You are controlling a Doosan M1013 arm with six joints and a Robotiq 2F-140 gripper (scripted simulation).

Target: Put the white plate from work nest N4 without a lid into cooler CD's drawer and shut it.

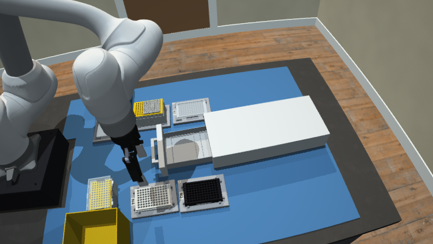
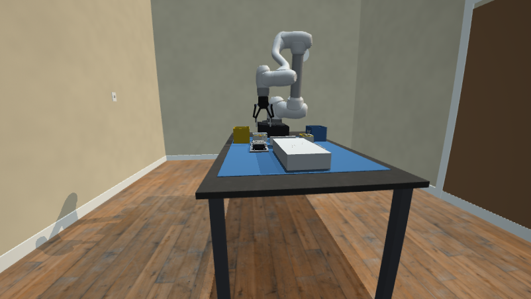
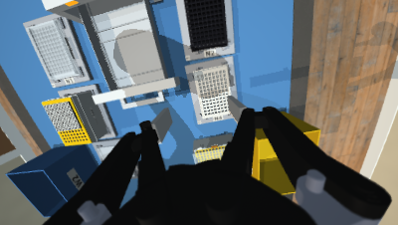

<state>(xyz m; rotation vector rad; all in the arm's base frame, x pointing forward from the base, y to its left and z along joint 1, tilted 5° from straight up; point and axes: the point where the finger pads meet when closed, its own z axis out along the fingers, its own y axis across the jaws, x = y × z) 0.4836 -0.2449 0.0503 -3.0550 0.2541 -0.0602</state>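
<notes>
Right now my hand is 140 mm above the white plate, 40 mm to the left of it and 10 mm past it. Round my hand: tip box (180 mm behind, 120 mm below, 10 mm to the left); drawer (180 mm ahead, 140 mm below, 110 mm to the left); black plate (160 mm ahead, 140 mm below, 80 mm to the right).
</notes>
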